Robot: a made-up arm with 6 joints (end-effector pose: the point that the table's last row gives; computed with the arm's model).
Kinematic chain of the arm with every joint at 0, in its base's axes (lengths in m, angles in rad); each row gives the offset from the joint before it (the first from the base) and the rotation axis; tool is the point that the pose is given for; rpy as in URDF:
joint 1: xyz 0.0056 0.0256 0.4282 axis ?
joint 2: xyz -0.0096 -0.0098 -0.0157 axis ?
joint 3: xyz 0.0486 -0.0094 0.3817 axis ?
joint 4: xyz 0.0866 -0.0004 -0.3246 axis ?
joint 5: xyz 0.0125 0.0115 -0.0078 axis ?
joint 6: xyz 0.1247 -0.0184 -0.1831 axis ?
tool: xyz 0.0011 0.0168 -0.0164 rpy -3.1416 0 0
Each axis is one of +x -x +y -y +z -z.
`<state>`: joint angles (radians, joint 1 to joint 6).
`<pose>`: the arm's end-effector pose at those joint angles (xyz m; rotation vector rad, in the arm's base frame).
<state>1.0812 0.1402 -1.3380 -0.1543 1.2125 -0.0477</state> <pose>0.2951 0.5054 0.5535 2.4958 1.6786 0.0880</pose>
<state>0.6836 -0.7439 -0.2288 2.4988 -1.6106 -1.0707</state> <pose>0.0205 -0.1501 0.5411 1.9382 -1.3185 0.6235</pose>
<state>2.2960 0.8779 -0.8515 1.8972 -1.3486 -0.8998</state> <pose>-0.0296 0.4280 0.3517 1.7531 1.3587 1.7254</pose>
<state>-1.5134 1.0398 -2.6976 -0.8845 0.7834 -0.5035</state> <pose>0.0079 -0.8700 0.6637 1.8738 -0.6366 -0.3237</pose>
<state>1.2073 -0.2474 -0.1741 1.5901 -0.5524 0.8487</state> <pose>0.3136 0.1201 0.4373 -1.9972 1.6026 -0.5678</pose>
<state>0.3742 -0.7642 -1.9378 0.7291 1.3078 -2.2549</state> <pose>-0.0155 0.0912 1.1505 0.0972 1.9462 1.6372</pose>
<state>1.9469 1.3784 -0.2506 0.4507 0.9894 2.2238</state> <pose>0.0530 -0.0904 0.1920 0.9733 -0.6308 0.9496</pose>
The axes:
joint 1: +z
joint 2: +y
joint 3: +y
joint 4: -z
joint 5: +y
joint 6: -z

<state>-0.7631 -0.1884 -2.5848 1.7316 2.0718 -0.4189</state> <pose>0.1175 0.1894 1.1615 -1.8590 -1.2266 -1.2374</pose>
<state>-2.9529 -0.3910 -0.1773 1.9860 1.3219 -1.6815</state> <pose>-0.2372 -0.1477 0.4505 0.3095 -1.8360 1.6741</pose>
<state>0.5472 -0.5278 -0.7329 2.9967 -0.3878 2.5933</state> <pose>0.2311 0.1297 0.5052 2.2673 1.5581 1.2813</pose>
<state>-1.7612 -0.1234 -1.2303 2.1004 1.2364 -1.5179</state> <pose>0.0108 -0.4977 0.8394 1.3832 -0.8781 2.4754</pose>
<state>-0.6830 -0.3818 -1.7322 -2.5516 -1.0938 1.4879</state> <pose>0.2501 -0.0088 0.8351 1.9332 1.0482 1.1860</pose>
